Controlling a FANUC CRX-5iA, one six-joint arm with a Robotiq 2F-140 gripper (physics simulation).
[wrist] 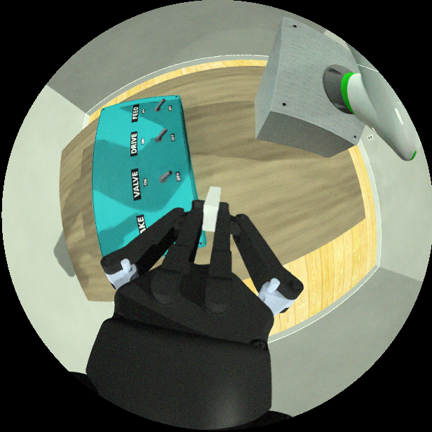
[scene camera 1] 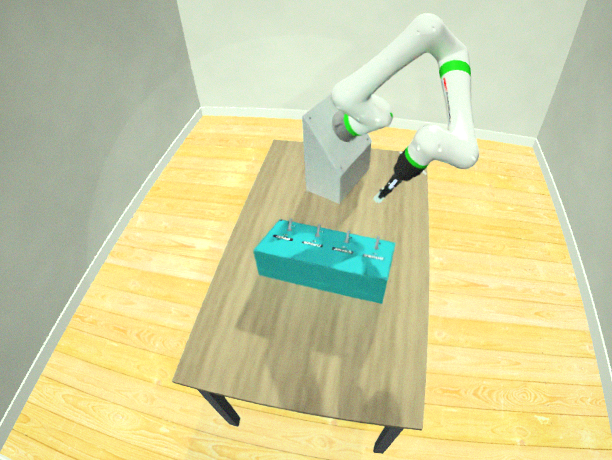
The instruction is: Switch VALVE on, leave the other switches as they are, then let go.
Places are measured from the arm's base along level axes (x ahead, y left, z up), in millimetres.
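Pixels of known places: gripper, fingertip midpoint: [scene camera 1: 376, 200]; arm's base, link origin: [scene camera 1: 344, 126].
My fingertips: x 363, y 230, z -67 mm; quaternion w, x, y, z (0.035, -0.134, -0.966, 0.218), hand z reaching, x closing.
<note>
Ahead of a thing's pixels: the offset from my fingertips to its top centre. Level surfaces: height alone.
A teal switch box [scene camera 1: 320, 280] [wrist: 115, 165] stands on the table with a row of four grey levers. The VALVE lever @(dy -84, dx +105, dz -101 mm) [scene camera 1: 347, 236] [wrist: 165, 176] is third from the left in the scene view and leans toward its OFF mark. The DRIVE lever @(dy -204, dx +108, dz -101 mm) [scene camera 1: 318, 230] [wrist: 161, 135] and the FEED lever @(dy -324, dx +112, dz -101 mm) [scene camera 1: 290, 225] [wrist: 160, 105] lean the same way. The fourth lever @(dy +36, dx +101, dz -101 mm) [scene camera 1: 377, 243] is hidden behind the gripper in the wrist view, its label partly covered. My gripper [scene camera 1: 378, 198] [wrist: 214, 196] is shut and empty, its pale fingertips together, above the table behind the box's right end, apart from the levers.
The grey robot pedestal [scene camera 1: 325, 165] [wrist: 305, 85] stands behind the box, to the left of the gripper in the scene view. The wooden table @(dz -227 mm) [scene camera 1: 300, 360] [wrist: 300, 190] reaches in front of and behind the box. The arm arches high from the pedestal to the right.
</note>
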